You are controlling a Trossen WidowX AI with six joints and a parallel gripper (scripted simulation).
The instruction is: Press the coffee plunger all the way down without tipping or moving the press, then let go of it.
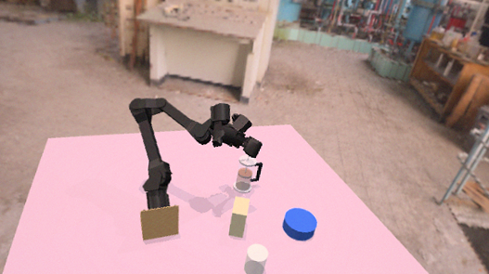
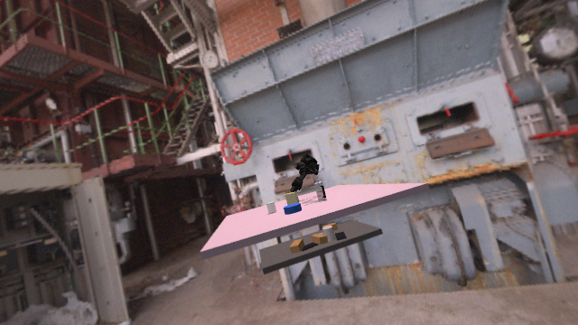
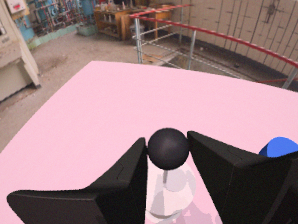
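Now: gripper tip 11 cm above the coffee press. The rest, counted from my gripper tip: yellow-green block 14 cm behind, 20 cm to the right, 16 cm below; then blue disc 8 cm ahead, 28 cm to the right, 19 cm below.
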